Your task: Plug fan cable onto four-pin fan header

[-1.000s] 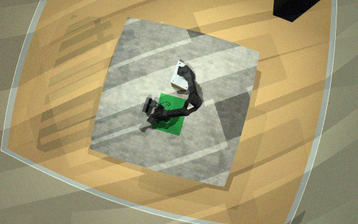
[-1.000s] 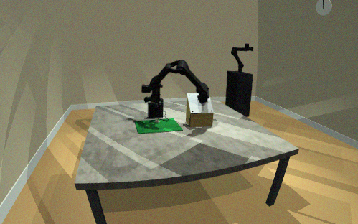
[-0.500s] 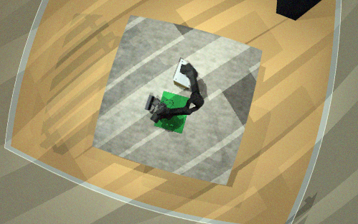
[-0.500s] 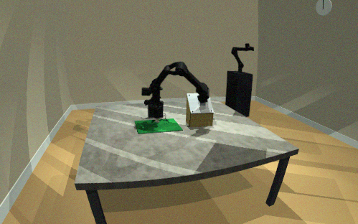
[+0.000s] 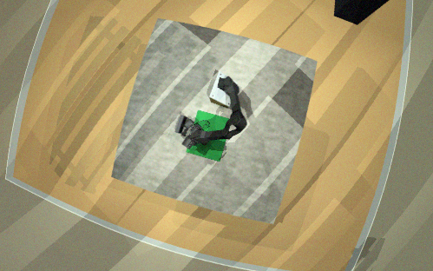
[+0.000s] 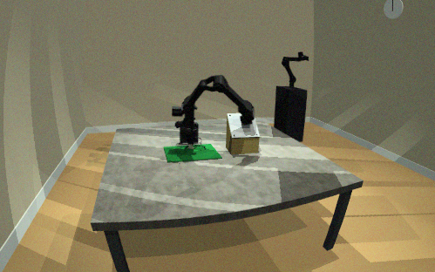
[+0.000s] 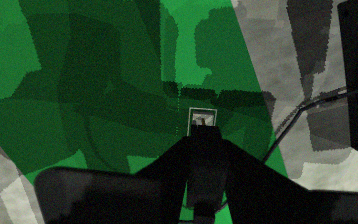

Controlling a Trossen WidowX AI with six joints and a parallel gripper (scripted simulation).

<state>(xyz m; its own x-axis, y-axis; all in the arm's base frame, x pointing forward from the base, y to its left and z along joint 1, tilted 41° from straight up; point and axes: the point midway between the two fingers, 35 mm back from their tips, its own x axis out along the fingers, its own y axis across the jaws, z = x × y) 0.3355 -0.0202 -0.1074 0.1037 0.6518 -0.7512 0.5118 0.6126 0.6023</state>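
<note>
Right now the dark plug is 10 mm behind my gripper tip and 10 mm above it. From my gripper tip the other things lie so: white four-pin header 40 mm below, 10 mm behind; then green board 70 mm to the left, 60 mm below, 10 mm ahead; then dark fan 120 mm to the right, 20 mm behind, 20 mm above.
</note>
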